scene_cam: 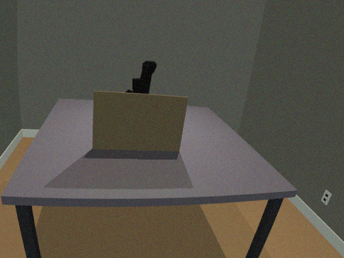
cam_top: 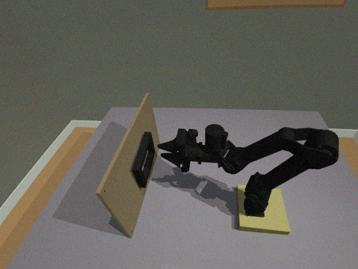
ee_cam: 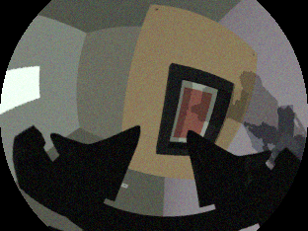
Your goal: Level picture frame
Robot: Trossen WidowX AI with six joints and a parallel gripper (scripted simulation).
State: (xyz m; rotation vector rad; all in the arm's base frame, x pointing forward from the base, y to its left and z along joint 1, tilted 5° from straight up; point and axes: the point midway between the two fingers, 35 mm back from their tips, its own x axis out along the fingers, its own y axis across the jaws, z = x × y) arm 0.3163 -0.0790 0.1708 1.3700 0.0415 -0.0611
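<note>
My gripper tip is 7 cm short of the black picture frame, 1 cm to the left of it and 6 cm above it. Round my gripper tip: tan wall board 8 cm ahead, 1 cm to the right, 7 cm below.
</note>
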